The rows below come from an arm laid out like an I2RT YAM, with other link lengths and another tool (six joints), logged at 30 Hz.
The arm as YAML. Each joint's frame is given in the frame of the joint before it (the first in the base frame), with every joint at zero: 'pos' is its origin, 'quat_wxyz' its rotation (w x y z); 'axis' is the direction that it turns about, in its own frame. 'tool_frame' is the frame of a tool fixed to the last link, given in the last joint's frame.
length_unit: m
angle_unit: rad
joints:
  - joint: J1
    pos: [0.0, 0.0, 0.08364]
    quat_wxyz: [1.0, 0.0, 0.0, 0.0]
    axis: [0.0, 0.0, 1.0]
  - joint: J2
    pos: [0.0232, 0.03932, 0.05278]
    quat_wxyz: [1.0, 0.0, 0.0, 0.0]
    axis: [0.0, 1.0, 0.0]
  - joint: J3
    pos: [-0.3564, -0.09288, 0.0]
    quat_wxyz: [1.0, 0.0, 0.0, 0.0]
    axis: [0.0, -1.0, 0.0]
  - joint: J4
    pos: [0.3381, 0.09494, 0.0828]
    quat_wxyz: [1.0, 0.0, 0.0, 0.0]
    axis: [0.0, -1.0, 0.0]
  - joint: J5
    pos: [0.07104, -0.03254, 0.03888]
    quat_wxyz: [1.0, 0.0, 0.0, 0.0]
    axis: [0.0, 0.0, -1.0]
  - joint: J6
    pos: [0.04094, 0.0, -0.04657]
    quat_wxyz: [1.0, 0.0, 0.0, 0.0]
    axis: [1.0, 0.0, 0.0]
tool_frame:
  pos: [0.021, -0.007, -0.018]
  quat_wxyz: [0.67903, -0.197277, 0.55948, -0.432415]
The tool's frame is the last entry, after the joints.
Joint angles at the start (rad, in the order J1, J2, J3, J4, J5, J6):
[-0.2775, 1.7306, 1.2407, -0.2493, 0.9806, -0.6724]
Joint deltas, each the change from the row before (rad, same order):
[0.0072, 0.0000, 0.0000, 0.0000, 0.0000, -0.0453]
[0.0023, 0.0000, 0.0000, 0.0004, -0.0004, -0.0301]
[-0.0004, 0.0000, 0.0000, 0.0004, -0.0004, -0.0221]
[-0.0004, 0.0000, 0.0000, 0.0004, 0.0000, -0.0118]
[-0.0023, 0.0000, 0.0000, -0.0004, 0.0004, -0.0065]
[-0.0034, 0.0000, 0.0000, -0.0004, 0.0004, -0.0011]
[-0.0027, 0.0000, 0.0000, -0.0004, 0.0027, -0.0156]
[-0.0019, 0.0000, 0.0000, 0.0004, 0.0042, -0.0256]
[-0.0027, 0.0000, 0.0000, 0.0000, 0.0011, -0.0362]
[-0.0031, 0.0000, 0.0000, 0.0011, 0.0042, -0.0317]
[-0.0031, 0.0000, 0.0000, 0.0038, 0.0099, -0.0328]
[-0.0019, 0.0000, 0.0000, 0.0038, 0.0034, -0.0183]
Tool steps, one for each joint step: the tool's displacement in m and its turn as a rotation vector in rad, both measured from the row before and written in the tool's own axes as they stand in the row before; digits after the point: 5 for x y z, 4 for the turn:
[-0.00165, -0.00199, -0.00210, 0.0044, -0.0223, -0.0428]
[-0.00039, -0.00094, -0.00054, 0.0017, -0.0130, -0.0278]
[0.00032, -0.00029, 0.00029, 0.0000, -0.0080, -0.0201]
[0.00024, -0.00013, 0.00021, 0.0000, -0.0039, -0.0106]
[0.00075, 0.00042, 0.00074, -0.0018, -0.0005, -0.0062]
[0.00101, 0.00074, 0.00106, -0.0026, 0.0023, -0.0011]
[0.00110, 0.00038, 0.00087, -0.0025, -0.0014, -0.0155]
[0.00106, 0.00000, 0.00068, -0.0019, -0.0040, -0.0248]
[0.00119, 0.00006, 0.00104, -0.0022, -0.0104, -0.0337]
[0.00145, 0.00018, 0.00110, -0.0027, -0.0053, -0.0298]
[0.00182, 0.00003, 0.00107, -0.0031, 0.0005, -0.0308]
[0.00096, -0.00007, 0.00076, -0.0005, -0.0007, -0.0152]

